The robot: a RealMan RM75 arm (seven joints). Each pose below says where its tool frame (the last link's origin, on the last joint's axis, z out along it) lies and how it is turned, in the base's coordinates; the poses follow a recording.
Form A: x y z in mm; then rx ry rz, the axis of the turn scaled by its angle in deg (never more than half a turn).
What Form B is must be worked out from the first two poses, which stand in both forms.
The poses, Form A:
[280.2 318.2 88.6 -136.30 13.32 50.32]
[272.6 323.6 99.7 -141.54 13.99 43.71]
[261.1 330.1 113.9 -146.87 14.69 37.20]
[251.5 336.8 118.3 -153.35 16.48 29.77]
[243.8 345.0 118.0 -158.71 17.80 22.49]
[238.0 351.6 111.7 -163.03 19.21 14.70]
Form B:
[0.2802 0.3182 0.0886 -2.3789 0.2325 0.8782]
[0.2726 0.3236 0.0997 -2.4703 0.2442 0.7629]
[0.2611 0.3301 0.1139 -2.5634 0.2564 0.6493]
[0.2515 0.3368 0.1183 -2.6765 0.2876 0.5196]
[0.2438 0.3450 0.1180 -2.7700 0.3107 0.3925]
[0.2380 0.3516 0.1117 -2.8454 0.3353 0.2566]

